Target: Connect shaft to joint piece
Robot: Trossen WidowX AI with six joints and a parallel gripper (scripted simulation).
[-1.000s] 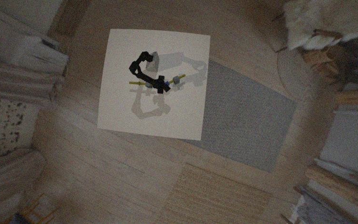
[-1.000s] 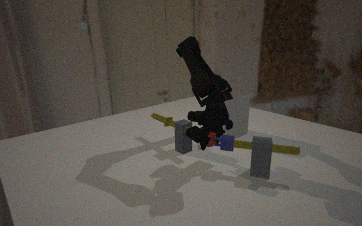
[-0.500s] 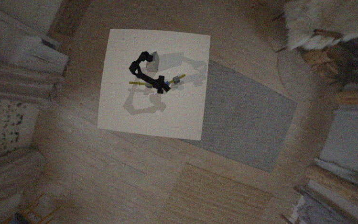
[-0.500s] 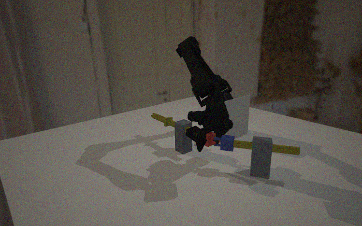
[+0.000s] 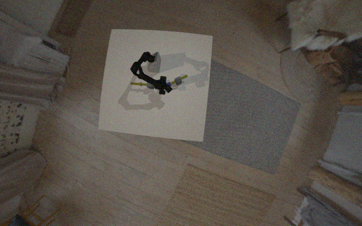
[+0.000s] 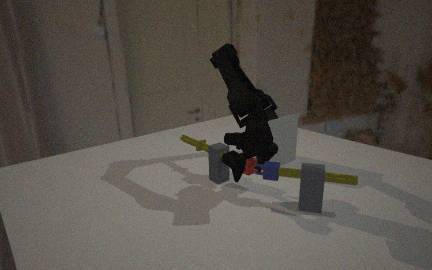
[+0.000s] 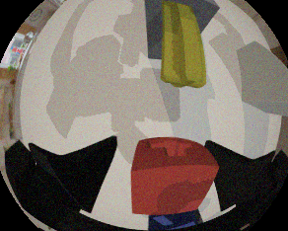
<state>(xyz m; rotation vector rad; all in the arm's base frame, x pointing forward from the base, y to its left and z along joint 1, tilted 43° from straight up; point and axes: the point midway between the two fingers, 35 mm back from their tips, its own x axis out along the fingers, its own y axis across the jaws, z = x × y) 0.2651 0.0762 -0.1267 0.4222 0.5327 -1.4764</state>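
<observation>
My gripper tip is 1 cm to the right of the red joint piece and 4 cm below it.
</observation>
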